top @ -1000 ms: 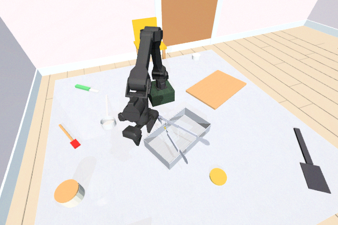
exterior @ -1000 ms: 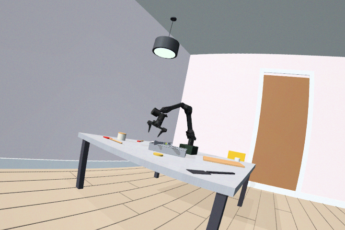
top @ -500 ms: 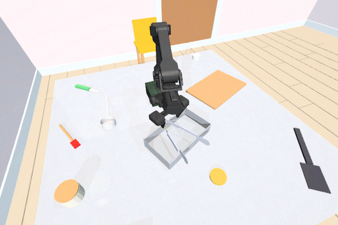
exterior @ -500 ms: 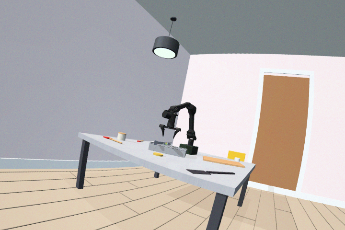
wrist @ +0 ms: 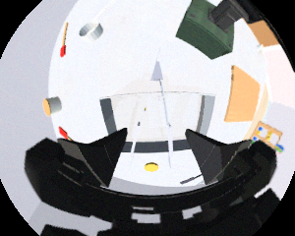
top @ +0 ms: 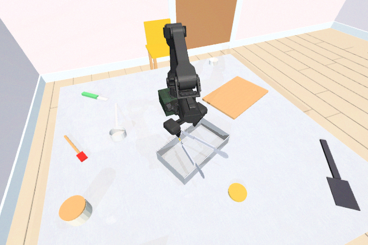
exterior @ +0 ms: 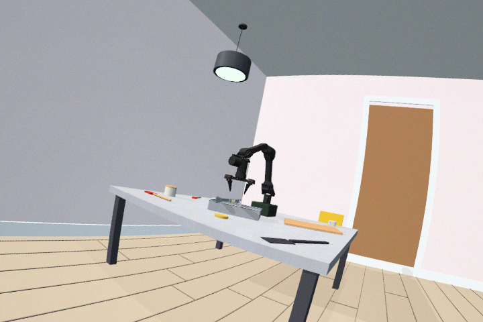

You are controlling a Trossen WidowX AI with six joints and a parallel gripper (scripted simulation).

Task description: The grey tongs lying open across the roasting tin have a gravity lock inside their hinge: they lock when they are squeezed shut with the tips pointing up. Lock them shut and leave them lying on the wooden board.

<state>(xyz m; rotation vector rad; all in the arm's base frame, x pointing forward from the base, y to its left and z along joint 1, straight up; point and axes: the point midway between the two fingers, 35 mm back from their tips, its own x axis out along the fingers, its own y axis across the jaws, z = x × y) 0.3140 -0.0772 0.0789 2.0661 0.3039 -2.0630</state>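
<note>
Right now the roasting tin is 10 cm below my gripper tip, 3 cm to the left of it and 3 cm ahead of it. Round my gripper tip: wooden board 45 cm to the left, 24 cm behind, 12 cm below; then red brush 47 cm to the right, 20 cm behind, 12 cm below; then yellow disc 28 cm ahead, 12 cm below, 9 cm to the left.
</note>
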